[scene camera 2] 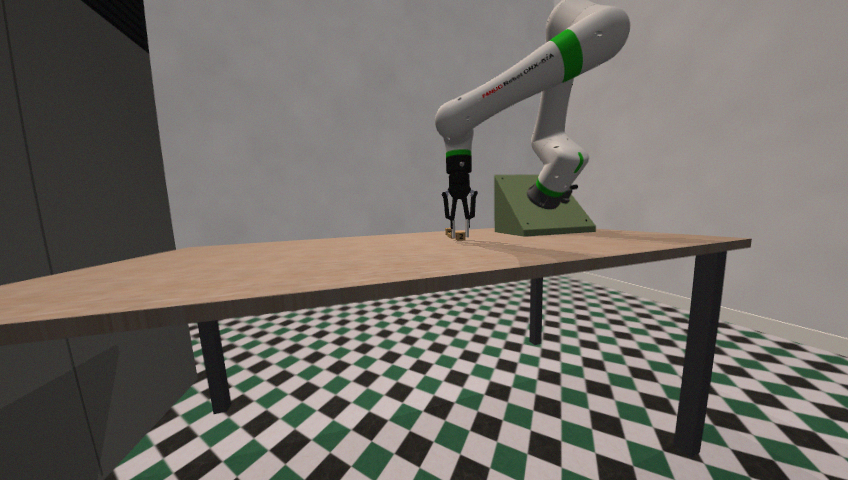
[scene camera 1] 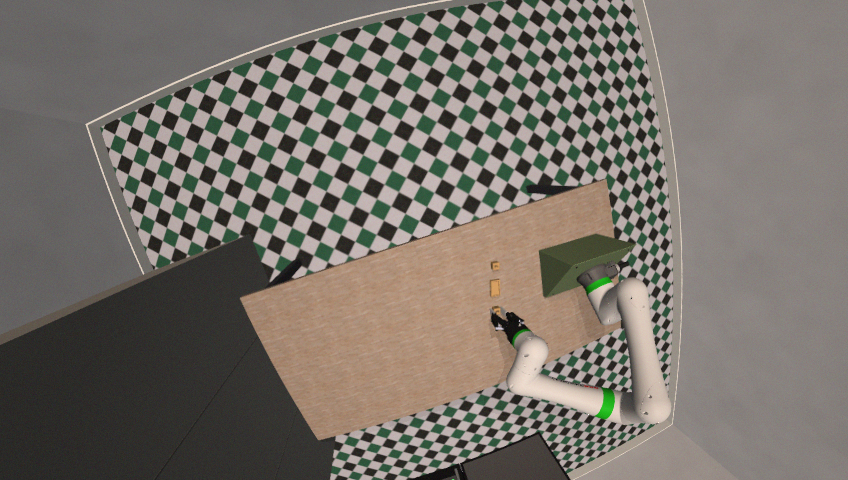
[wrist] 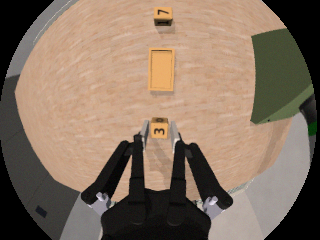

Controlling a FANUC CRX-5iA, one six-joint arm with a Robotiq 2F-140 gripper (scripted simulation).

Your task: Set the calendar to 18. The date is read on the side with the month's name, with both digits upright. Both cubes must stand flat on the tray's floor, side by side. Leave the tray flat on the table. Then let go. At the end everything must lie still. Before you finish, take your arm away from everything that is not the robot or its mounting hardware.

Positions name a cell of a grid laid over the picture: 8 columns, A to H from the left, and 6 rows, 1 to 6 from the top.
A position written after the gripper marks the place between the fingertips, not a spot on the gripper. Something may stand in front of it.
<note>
In view: the gripper (scene camera 2: E3) and a tray (wrist: E2).
The gripper also shows in the wrist view (wrist: D4).
</note>
